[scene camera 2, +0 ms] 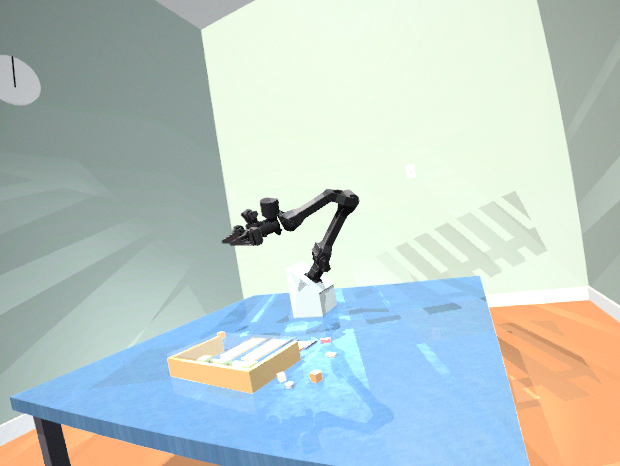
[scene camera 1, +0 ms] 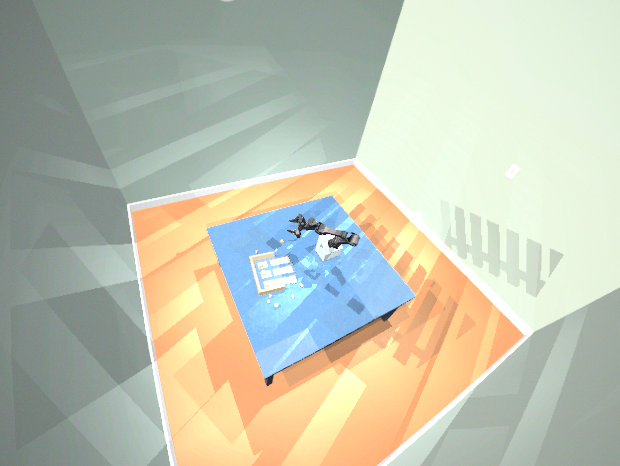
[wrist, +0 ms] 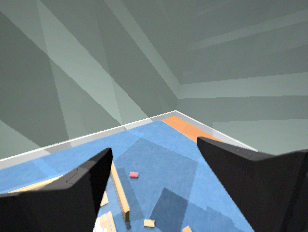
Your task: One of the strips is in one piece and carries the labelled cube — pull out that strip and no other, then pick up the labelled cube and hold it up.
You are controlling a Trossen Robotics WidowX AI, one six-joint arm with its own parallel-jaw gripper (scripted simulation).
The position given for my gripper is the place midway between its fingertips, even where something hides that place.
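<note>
Gripper open, holding nothing: my gripper (scene camera 2: 225, 243). The wrist view has my gripper in it too (wrist: 155, 146).
</note>
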